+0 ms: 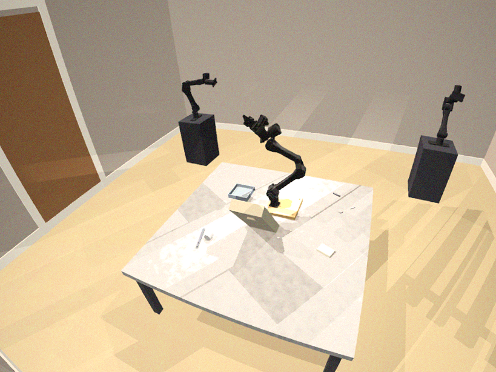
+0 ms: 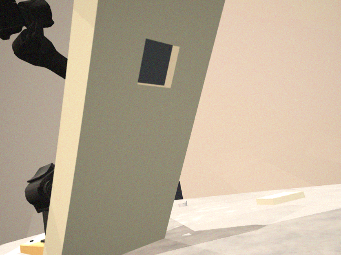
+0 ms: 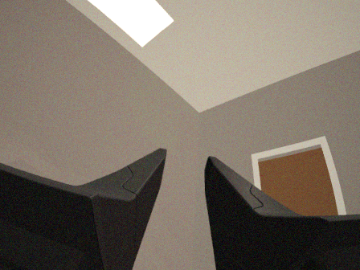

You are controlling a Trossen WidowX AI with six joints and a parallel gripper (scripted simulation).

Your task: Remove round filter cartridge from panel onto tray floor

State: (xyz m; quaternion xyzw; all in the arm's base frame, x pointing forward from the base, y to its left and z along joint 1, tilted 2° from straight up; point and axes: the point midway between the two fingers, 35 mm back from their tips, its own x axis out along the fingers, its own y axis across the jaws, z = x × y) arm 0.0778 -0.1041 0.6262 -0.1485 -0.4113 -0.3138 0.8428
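The pale grey filter cartridge is 280 mm ahead of my gripper tip, 160 mm to the left of it and 410 mm below it. Round my gripper tip: cream block: 190 mm ahead, 560 mm to the left, 660 mm below; blue-grey tray: 140 mm behind, 150 mm to the right, 660 mm below; cream service panel: 240 mm ahead, 150 mm to the left, 490 mm below.
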